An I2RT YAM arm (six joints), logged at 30 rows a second.
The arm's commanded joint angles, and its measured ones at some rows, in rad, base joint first. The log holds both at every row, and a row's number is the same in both.
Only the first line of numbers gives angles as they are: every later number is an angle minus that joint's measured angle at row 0.
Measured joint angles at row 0:
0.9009, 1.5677, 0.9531, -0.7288, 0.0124, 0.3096
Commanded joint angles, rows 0 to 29:
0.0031, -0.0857, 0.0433, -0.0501, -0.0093, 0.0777
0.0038, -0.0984, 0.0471, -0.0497, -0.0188, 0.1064
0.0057, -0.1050, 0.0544, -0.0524, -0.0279, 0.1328
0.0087, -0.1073, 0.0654, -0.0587, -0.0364, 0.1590
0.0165, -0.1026, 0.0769, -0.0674, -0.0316, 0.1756
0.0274, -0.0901, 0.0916, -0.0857, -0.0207, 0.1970
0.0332, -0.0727, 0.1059, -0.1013, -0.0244, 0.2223
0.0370, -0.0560, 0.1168, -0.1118, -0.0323, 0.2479
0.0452, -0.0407, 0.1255, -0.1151, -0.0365, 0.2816
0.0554, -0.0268, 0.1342, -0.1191, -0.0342, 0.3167
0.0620, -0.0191, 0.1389, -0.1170, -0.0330, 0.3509
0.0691, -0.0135, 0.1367, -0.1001, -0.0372, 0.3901
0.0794, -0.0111, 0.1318, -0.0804, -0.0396, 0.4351
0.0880, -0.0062, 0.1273, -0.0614, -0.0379, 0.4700
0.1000, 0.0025, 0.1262, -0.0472, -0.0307, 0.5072
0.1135, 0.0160, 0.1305, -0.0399, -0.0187, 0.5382
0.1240, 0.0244, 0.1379, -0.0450, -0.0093, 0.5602
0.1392, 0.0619, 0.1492, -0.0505, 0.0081, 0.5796
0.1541, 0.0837, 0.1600, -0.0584, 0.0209, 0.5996
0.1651, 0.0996, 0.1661, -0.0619, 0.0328, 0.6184
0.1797, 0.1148, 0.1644, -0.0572, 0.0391, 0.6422
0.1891, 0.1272, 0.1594, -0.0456, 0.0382, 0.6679
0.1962, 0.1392, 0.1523, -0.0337, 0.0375, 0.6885
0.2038, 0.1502, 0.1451, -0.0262, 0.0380, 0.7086
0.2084, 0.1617, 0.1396, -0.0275, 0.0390, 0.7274
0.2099, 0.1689, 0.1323, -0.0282, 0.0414, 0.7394
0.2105, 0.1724, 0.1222, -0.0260, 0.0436, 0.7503
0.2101, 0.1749, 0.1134, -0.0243, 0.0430, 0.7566
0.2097, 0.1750, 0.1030, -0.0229, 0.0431, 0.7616
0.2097, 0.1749, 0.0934, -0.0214, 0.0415, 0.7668
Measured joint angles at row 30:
0.2056, 0.1709, 0.1194, -0.0103, 0.0111, 0.6927
